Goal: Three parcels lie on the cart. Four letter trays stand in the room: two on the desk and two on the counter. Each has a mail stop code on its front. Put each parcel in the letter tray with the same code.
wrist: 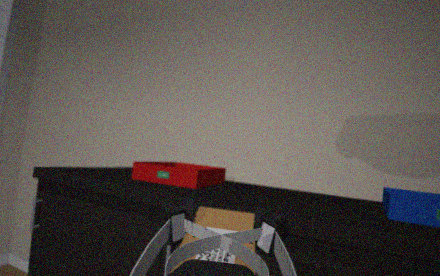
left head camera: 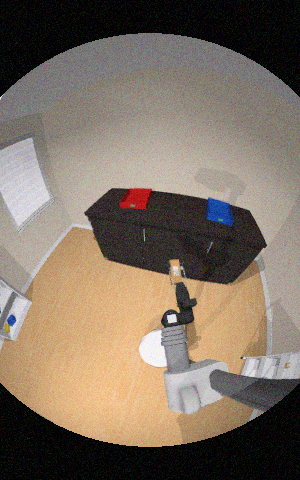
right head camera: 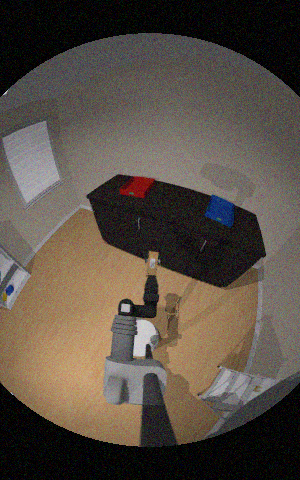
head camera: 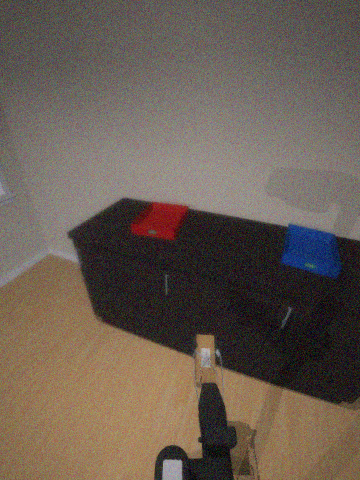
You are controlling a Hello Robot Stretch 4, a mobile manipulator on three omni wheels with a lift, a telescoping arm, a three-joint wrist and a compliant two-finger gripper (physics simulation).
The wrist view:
my gripper: 223,217
red letter tray: 193,176
dark counter: 79,213
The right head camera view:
dark counter: 170,219
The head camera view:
my gripper: 204,337
red letter tray: 161,220
dark counter: 222,275
